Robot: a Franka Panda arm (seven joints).
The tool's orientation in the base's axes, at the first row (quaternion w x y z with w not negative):
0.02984, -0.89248, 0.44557, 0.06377
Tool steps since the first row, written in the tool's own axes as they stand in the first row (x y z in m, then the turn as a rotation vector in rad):
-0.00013, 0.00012, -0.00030, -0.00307, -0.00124, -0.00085
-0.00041, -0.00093, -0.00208, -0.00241, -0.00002, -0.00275
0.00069, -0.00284, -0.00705, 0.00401, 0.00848, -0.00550
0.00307, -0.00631, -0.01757, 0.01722, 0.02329, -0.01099
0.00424, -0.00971, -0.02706, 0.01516, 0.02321, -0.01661
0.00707, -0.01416, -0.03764, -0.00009, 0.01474, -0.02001
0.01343, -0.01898, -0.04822, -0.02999, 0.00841, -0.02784
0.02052, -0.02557, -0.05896, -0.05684, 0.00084, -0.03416
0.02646, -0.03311, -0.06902, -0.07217, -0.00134, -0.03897
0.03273, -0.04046, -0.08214, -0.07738, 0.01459, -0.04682
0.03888, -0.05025, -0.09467, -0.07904, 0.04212, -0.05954
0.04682, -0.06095, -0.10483, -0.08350, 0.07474, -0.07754
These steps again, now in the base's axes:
-0.00015, 0.00000, 0.00032, -0.00076, 0.00308, 0.00127
0.00068, 0.00065, 0.00211, -0.00118, 0.00162, 0.00306
0.00329, 0.00039, 0.00687, -0.00391, -0.00888, 0.00491
0.00840, -0.00057, 0.01694, -0.00741, -0.02884, 0.00855
0.01264, -0.00050, 0.02616, -0.00808, -0.02778, 0.01440
0.01880, -0.00123, 0.03622, -0.01009, -0.01099, 0.01988
0.02736, -0.00453, 0.04579, -0.02213, 0.01562, 0.03181
0.03778, -0.00736, 0.05540, -0.03150, 0.04072, 0.04181
0.04822, -0.00864, 0.06450, -0.03846, 0.05364, 0.04871
0.05897, -0.01063, 0.07659, -0.05360, 0.04732, 0.05727
0.07154, -0.01099, 0.08809, -0.07548, 0.03069, 0.07020
0.08570, -0.01196, 0.09700, -0.10263, 0.01262, 0.08876

